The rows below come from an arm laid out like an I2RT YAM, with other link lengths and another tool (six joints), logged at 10 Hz.
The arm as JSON. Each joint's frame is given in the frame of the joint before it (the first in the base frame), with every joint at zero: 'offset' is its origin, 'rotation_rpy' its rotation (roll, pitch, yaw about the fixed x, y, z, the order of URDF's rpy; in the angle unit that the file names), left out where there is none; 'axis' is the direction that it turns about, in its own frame. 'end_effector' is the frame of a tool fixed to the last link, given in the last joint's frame.
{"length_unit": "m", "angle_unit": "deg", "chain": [
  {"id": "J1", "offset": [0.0, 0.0, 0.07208], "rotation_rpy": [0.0, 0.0, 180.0], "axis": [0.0, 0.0, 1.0]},
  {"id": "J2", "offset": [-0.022, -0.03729, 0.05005], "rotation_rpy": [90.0, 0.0, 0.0], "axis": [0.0, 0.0, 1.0]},
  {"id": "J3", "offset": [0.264, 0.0, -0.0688], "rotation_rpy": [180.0, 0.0, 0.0], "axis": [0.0, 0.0, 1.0]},
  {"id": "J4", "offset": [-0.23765, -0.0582, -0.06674], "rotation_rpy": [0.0, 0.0, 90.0], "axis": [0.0, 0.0, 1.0]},
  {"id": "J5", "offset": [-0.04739, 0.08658, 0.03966], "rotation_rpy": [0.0, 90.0, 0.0], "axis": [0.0, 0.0, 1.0]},
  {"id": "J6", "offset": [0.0, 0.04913, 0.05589], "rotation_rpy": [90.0, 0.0, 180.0], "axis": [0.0, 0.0, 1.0]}
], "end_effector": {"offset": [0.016, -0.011, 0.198], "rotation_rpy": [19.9, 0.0, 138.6]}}
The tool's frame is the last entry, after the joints.
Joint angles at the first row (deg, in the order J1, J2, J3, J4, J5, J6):
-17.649, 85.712, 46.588, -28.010, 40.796, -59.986
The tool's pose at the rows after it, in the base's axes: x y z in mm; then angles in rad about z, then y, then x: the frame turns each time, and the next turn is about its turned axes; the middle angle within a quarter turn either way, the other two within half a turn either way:
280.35 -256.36 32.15 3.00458 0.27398 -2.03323
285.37 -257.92 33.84 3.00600 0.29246 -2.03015
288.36 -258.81 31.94 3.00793 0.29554 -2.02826
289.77 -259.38 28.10 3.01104 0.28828 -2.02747
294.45 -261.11 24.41 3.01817 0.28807 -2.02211
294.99 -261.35 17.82 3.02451 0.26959 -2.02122
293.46 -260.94 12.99 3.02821 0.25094 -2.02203
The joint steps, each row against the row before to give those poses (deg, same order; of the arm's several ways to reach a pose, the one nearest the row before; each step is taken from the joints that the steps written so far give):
0.785, 0.021, -0.002, 0.549, -0.219, -0.068
-0.020, 0.175, 0.002, 1.286, -0.021, -0.062
0.022, 0.723, 0.001, 0.984, 0.043, -0.110
-0.023, 0.939, 0.001, 0.721, 0.022, -0.285
-0.001, 1.310, -0.002, 1.706, 0.131, -0.548
0.001, 1.400, 0.000, 0.722, 0.066, -0.546
0.000, 0.831, -0.001, 0.000, 0.043, -0.348

